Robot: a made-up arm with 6 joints. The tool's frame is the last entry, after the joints. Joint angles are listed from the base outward. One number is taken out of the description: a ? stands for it. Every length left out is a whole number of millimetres.
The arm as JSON. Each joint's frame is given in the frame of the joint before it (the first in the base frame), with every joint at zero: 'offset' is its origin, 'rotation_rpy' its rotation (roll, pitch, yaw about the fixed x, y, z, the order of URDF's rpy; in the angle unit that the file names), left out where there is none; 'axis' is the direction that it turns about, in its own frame. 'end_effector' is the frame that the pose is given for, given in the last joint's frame.
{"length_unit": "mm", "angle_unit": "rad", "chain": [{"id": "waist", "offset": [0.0, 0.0, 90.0], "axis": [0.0, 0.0, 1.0]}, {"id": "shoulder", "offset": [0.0, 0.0, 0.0], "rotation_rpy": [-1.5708, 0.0, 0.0], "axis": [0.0, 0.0, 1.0]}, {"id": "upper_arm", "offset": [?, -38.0, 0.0], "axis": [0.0, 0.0, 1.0]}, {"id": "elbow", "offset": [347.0, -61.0, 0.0], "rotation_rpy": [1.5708, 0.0, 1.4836], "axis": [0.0, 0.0, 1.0]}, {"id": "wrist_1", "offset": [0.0, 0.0, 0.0], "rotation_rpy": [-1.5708, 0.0, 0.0], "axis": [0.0, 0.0, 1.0]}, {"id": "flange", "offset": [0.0, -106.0, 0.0], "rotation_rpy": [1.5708, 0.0, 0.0], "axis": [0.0, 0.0, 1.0]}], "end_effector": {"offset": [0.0, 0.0, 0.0], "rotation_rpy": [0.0, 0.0, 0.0]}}
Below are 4 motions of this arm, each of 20 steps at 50 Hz.
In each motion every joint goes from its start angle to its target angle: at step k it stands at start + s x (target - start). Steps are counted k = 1, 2, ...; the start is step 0. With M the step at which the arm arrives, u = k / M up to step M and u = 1 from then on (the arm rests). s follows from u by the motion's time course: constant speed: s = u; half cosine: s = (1 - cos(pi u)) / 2; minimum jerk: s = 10 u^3 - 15 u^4 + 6 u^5.
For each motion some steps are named. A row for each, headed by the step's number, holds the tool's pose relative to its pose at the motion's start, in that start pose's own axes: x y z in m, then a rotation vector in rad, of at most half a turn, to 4 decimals.
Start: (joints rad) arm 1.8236 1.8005 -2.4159 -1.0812 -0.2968 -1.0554
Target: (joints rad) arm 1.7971 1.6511 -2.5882 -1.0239 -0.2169 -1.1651
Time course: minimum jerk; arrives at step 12
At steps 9, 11, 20:
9: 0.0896 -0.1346 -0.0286 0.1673 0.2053 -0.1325
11: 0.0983 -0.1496 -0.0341 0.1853 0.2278 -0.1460
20: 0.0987 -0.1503 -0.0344 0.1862 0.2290 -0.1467

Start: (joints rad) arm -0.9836 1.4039 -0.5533 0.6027 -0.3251 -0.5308
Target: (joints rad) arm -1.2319 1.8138 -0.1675 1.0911 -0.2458 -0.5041
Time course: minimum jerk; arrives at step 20
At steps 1, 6, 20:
1: 0.0004 -0.0001 0.0001 0.0004 0.0011 0.0005
6: 0.0514 -0.0167 0.0054 0.0607 0.1518 0.0770
20: 0.2788 -0.0699 -0.0867 0.4724 0.8792 0.5039

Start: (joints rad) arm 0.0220 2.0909 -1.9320 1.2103 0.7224 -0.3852
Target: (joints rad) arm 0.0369 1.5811 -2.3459 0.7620 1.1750 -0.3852
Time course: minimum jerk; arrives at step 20
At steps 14, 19, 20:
14: -0.0268 0.2876 -0.2370 -0.1084 -0.0806 -0.7402
19: -0.0109 0.3292 -0.2940 -0.0842 -0.1186 -0.8655
20: -0.0108 0.3295 -0.2945 -0.0840 -0.1189 -0.8664

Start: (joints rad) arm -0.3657 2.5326 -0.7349 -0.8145 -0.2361 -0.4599
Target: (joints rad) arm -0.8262 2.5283 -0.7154 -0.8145 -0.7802 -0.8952
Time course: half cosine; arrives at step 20
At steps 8, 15, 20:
8: 0.0189 -0.0199 -0.0089 0.1303 -0.1555 0.0056
15: 0.0558 -0.0455 -0.0296 0.3999 -0.3102 0.0092
20: 0.0686 -0.0513 -0.0371 0.4910 -0.3349 0.0095

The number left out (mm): -276.0
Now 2 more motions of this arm.
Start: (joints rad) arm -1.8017 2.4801 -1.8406 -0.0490 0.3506 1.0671
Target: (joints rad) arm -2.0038 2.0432 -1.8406 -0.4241 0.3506 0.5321
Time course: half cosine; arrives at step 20
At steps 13, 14, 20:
13: -0.1503 0.0473 -0.1606 -0.0570 -0.3833 -0.5184
14: -0.1620 0.0492 -0.1778 -0.0492 -0.4226 -0.5647
20: -0.1950 0.0530 -0.2329 -0.0103 -0.5450 -0.7052

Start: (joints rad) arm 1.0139 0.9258 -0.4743 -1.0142 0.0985 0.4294
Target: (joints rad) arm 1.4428 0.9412 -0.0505 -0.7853 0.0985 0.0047
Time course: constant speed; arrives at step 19
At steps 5, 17, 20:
5: 0.0263 0.0559 -0.0002 -0.1512 0.0358 -0.1128
17: 0.1075 0.1668 -0.0327 -0.4976 0.0998 -0.4266
20: 0.1234 0.1806 -0.0415 -0.5526 0.1078 -0.4842

